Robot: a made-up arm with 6 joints.
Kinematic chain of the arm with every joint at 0, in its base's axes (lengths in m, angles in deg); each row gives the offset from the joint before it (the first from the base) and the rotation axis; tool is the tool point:
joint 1: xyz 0 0 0.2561 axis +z
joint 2: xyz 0 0 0 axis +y
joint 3: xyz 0 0 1.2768 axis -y
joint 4: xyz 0 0 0 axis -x
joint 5: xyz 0.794 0 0 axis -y
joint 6: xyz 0 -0.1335 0 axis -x
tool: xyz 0 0 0
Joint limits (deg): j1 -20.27..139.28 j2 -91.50..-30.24 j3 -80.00..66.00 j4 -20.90..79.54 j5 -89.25..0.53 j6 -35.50..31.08
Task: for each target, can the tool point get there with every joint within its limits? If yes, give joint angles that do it. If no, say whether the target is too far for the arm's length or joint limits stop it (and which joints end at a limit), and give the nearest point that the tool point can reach.
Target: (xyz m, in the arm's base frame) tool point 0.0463 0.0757 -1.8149
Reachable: no: joint limits stop it (at a limit: joint 1, joint 2, joint 3, joint 4) | nearest point 0.4518 -0.2244 0.3343 | short by 2.208 m
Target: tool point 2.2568 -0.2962 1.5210
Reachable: no: too far | nearest point 1.3684 -1.0020 1.3796 | short by 1.143 m
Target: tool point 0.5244 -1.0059 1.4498
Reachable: yes | joints 110.83 -71.55 13.55 -7.22 -74.37 -2.85
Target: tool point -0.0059 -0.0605 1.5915
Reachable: yes | joints 6.32 -36.25 -22.43 63.55 -8.49 -15.83
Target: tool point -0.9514 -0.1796 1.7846
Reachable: yes | joints 4.65 -54.91 23.00 40.28 -24.17 4.05
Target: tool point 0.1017 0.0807 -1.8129
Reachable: no: joint limits stop it (at a limit: joint 1, joint 2, joint 3, joint 4) | nearest point 0.4518 -0.2244 0.3343 | short by 2.197 m
